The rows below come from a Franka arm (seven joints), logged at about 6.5 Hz.
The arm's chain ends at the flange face. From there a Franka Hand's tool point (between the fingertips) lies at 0.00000 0.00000 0.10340 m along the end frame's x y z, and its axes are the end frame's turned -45 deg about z.
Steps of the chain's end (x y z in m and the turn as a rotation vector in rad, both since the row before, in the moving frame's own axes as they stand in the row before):
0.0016 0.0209 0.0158 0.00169 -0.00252 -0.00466
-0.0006 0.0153 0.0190 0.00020 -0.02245 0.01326
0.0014 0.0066 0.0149 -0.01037 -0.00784 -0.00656
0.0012 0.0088 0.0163 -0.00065 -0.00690 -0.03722
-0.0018 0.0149 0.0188 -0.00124 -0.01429 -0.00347
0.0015 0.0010 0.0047 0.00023 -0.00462 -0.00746
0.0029 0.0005 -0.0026 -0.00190 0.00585 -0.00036
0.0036 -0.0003 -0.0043 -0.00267 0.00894 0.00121
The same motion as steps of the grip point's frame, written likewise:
-0.0137 0.0156 0.0158 0.00298 -0.00059 -0.00466
-0.0129 0.0087 0.0190 0.01602 -0.01573 0.01326
-0.0050 0.0058 0.0149 -0.00179 -0.01288 -0.00656
-0.0059 0.0066 0.0163 0.00442 -0.00534 -0.03722
-0.0129 0.0083 0.0188 0.00923 -0.01098 -0.00347
0.0000 0.0014 0.0047 0.00343 -0.00310 -0.00746
0.0020 0.0030 -0.0026 -0.00548 0.00279 -0.00036
0.0032 0.0032 -0.0043 -0.00821 0.00443 0.00121

